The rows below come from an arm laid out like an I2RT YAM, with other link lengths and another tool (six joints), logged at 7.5 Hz.
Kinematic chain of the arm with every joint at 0, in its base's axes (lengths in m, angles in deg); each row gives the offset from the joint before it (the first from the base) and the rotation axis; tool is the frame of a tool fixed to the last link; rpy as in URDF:
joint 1: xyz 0 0 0.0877 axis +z
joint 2: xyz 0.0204 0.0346 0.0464 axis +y
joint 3: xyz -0.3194 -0.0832 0 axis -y
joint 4: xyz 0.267 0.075 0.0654 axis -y
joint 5: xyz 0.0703 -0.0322 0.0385 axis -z
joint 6: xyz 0.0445 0 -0.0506 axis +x
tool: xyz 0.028 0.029 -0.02 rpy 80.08 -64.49 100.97
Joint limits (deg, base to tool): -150..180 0..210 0..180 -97..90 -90..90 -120..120
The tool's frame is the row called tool.
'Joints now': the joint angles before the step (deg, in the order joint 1, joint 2, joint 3, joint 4, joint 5, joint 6). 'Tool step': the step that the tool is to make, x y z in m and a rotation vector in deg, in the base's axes. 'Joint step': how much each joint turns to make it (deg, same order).
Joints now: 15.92 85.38 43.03 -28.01 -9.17 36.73
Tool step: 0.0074 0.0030 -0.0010 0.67 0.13 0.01
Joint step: 0.03 1.61 1.09 0.62 -0.63 0.25
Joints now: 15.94 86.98 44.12 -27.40 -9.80 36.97
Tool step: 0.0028 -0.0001 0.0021 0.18 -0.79 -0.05
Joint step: -0.18 -0.01 0.37 0.40 0.00 -0.14
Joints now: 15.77 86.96 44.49 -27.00 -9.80 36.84
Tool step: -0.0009 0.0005 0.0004 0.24 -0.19 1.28
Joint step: 0.00 -0.01 0.02 0.01 -0.62 -1.15
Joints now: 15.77 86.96 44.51 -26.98 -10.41 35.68
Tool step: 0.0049 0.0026 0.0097 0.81 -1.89 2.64
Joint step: -0.04 -0.13 1.82 -0.38 -1.22 -2.44
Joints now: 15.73 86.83 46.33 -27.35 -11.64 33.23
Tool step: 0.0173 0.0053 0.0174 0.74 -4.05 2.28
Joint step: -0.03 0.83 4.20 0.25 -0.59 -2.32
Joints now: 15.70 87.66 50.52 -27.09 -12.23 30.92
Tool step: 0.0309 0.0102 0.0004 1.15 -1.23 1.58
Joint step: 0.00 5.64 5.38 1.51 -1.40 -1.10
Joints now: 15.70 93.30 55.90 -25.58 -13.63 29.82
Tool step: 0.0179 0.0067 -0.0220 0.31 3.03 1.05
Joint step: 0.01 6.23 2.30 0.97 -1.46 -0.47
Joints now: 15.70 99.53 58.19 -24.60 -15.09 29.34
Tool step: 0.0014 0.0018 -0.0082 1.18 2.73 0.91
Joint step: -0.14 2.06 0.55 -0.87 -2.13 -0.25
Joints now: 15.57 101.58 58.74 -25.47 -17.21 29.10
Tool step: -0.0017 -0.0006 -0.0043 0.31 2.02 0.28
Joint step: -0.17 0.81 0.05 -1.15 -0.94 -0.13
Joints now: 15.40 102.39 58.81 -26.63 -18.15 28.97
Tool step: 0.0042 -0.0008 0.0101 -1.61 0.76 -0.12
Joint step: -0.09 0.00 2.84 -4.13 1.29 -0.43
